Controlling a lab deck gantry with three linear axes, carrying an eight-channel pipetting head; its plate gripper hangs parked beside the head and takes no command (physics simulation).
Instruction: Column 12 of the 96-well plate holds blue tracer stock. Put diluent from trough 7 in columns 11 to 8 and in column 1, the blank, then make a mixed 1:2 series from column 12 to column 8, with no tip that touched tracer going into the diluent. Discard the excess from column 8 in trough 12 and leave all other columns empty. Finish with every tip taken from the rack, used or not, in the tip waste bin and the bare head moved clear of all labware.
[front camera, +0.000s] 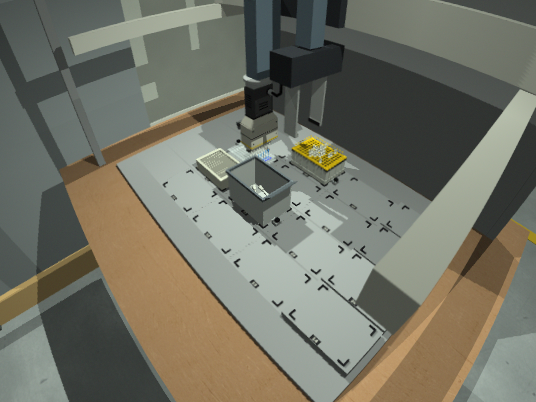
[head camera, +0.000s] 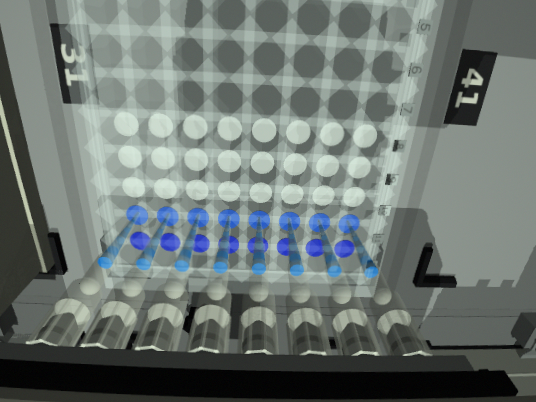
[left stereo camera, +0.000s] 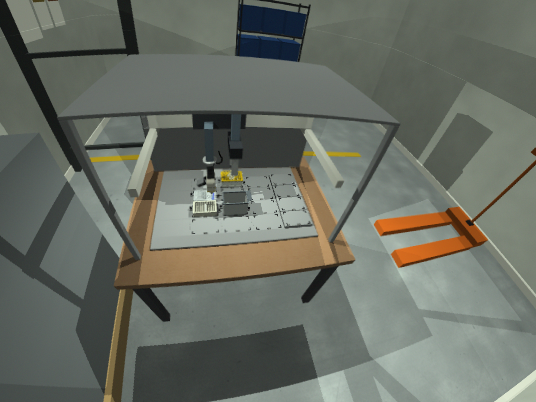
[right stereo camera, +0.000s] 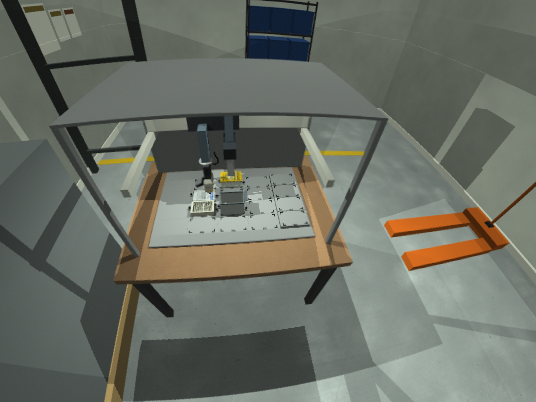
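Observation:
The 96-well plate (front camera: 237, 150) (head camera: 92, 150) is under the pipetting head (front camera: 259, 131) (left stereo camera: 210, 185) (right stereo camera: 208, 185). In the head view, columns 8 to 10 are pale, column 11 is mid blue (head camera: 259, 220) and column 12 is darker blue (head camera: 140, 241). Eight tips (head camera: 258, 250) on the head hold mid-blue liquid, their lower ends at column 11; tip depth is unclear. Column 1 is out of the head view. The cream trough block (front camera: 210, 173) stands beside the plate; its liquid levels are too small to tell. The parked plate gripper (front camera: 305, 128) has its fingers apart, with nothing between them.
The grey waste bin (front camera: 245, 200) (left stereo camera: 235, 208) (right stereo camera: 232, 208) with discarded tips (front camera: 259, 190) stands near the plate and trough block. The yellow-topped tip rack (front camera: 312, 169) stands behind it, beside the gripper. A beige beam (front camera: 445, 200) crosses the right front. A back panel (front camera: 390, 105) rises behind the deck.

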